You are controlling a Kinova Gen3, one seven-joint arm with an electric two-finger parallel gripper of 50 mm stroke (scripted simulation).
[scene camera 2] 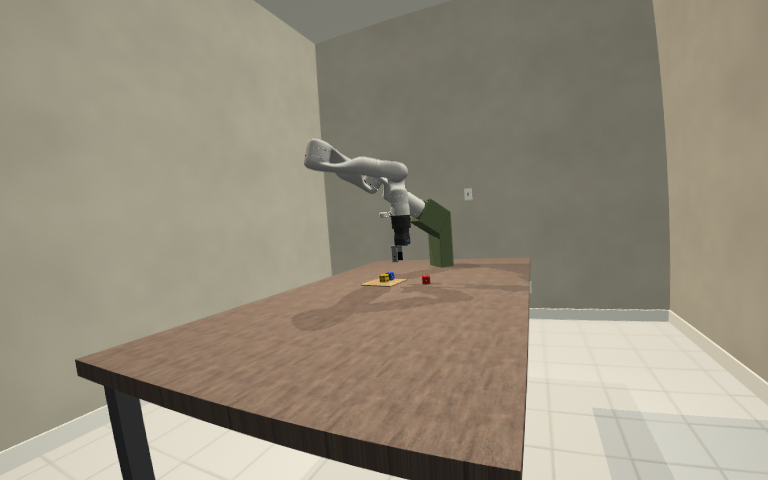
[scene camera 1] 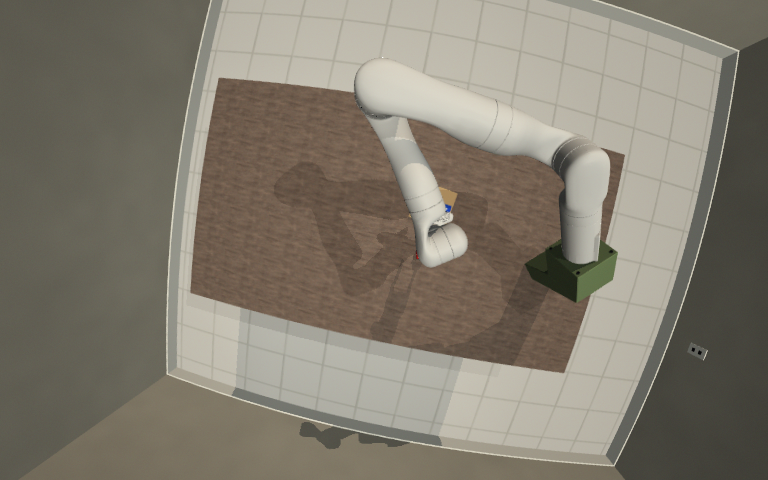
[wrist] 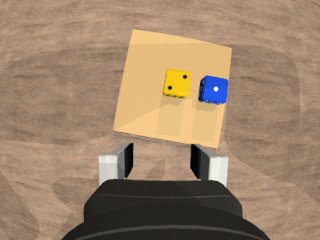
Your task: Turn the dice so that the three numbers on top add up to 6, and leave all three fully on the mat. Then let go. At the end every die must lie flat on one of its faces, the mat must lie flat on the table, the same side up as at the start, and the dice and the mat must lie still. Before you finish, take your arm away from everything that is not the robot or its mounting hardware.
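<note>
In the pictures: the gripper. A tan mat, a blue die too.
</note>
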